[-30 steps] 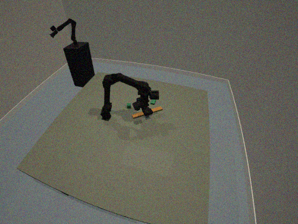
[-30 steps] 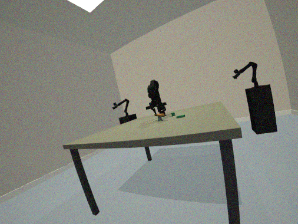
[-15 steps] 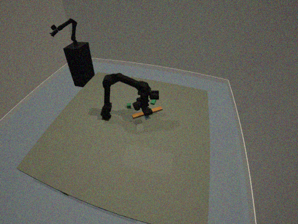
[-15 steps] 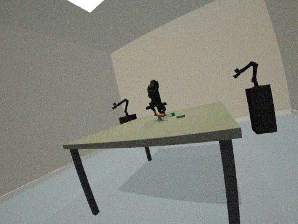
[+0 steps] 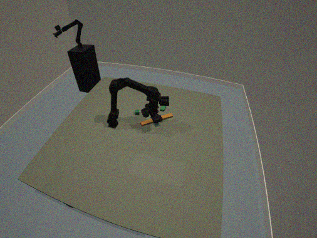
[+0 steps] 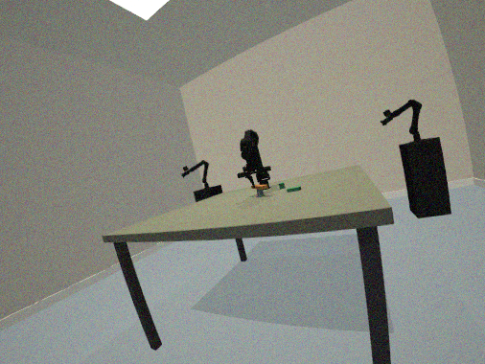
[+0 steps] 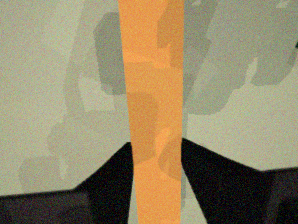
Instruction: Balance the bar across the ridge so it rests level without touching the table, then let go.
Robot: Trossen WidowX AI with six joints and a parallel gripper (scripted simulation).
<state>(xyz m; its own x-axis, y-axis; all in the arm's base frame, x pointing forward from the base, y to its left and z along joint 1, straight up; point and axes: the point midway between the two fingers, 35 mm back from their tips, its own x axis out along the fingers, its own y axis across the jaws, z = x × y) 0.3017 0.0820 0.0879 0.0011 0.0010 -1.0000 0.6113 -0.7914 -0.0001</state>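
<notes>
Right now the orange bar is 2 cm ahead of my gripper tip and 2 cm to the left of it.
</notes>
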